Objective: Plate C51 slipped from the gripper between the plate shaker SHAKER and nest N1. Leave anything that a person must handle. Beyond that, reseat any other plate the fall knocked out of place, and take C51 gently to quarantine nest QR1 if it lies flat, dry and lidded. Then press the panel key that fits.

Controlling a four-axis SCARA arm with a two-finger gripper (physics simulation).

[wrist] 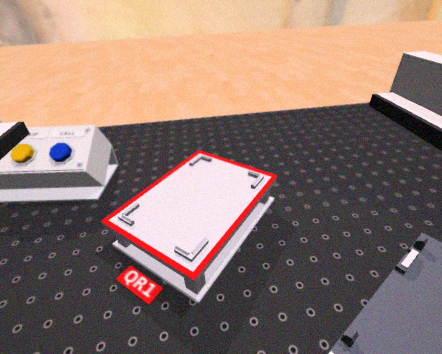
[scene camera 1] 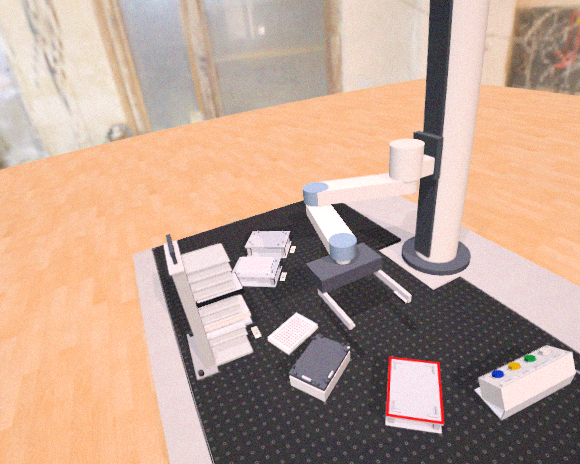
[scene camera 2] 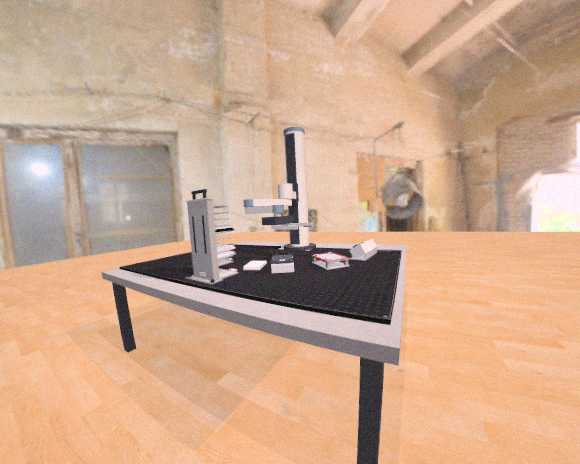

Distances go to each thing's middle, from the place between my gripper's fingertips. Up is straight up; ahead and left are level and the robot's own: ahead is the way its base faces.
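Plate shaker point(scene camera 1: 318, 369), 14 cm ahead of my hand, 6 cm to the right, 16 cm below. Red QR1 label point(wrist: 147, 290), 7 cm behind my hand, 4 cm to the left, 19 cm below.
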